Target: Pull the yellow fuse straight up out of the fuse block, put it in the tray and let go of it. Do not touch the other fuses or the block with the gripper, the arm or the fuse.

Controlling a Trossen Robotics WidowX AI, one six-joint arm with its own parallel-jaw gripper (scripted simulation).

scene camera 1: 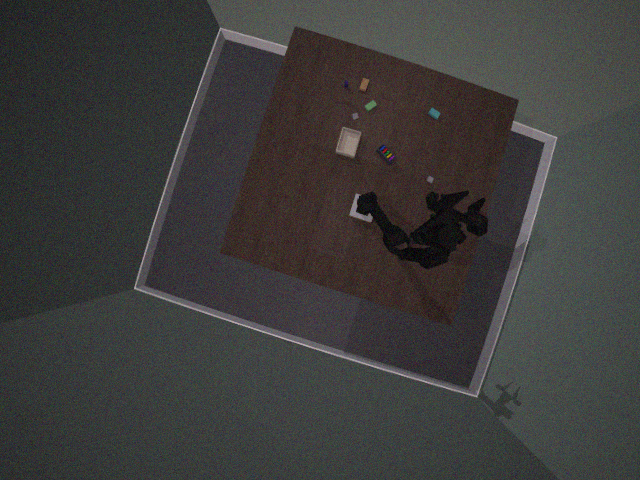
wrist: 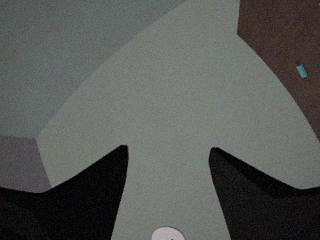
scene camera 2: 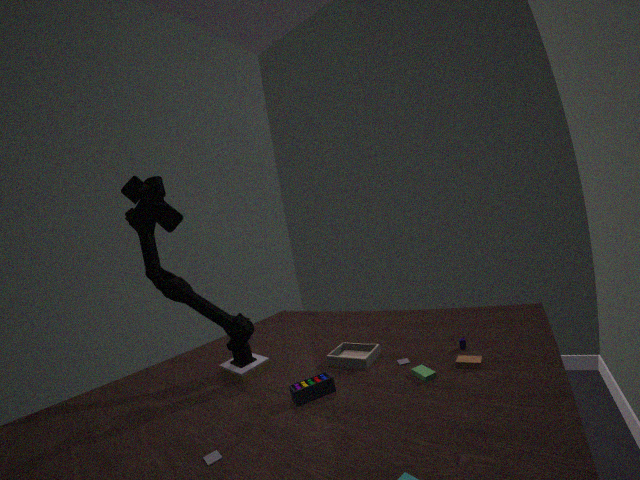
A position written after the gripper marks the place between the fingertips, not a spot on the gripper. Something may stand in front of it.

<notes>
In view: the gripper (scene camera 2: 144, 198).
The gripper also shows in scene camera 1 (scene camera 1: 476, 195) and in the wrist view (wrist: 169, 153).
</notes>
